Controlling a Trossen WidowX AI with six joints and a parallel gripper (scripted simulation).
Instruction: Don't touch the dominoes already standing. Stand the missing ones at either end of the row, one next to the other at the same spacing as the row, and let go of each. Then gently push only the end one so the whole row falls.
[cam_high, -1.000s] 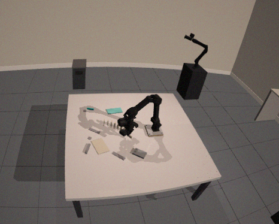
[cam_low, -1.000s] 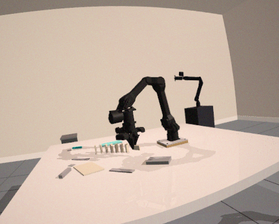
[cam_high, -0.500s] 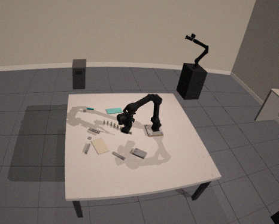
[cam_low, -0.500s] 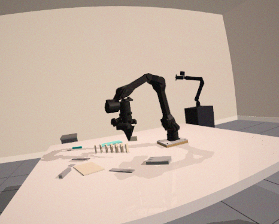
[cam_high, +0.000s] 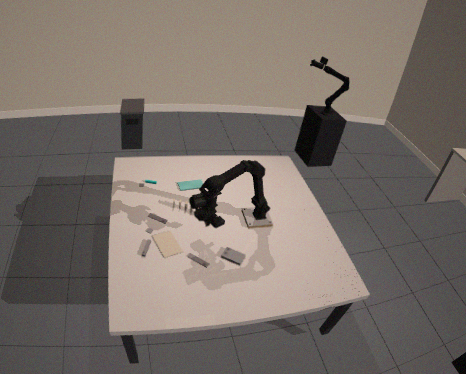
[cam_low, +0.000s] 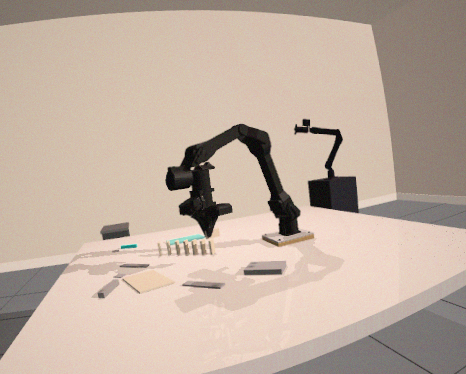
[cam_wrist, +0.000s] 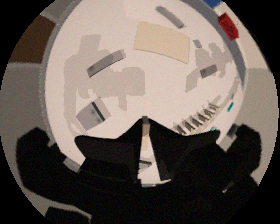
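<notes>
Now: gripper tip 21 cm short of the beige card, 9 cm above it and 2 cm to the right of it. Also, from my gripper tip: teal plate 44 cm to the right, 9 cm below, 2 cm behind; then flat grey strip 15 cm to the left, 9 cm below, 7 cm ahead; then dark grey slab 15 cm to the left, 11 cm behind, 8 cm below.
</notes>
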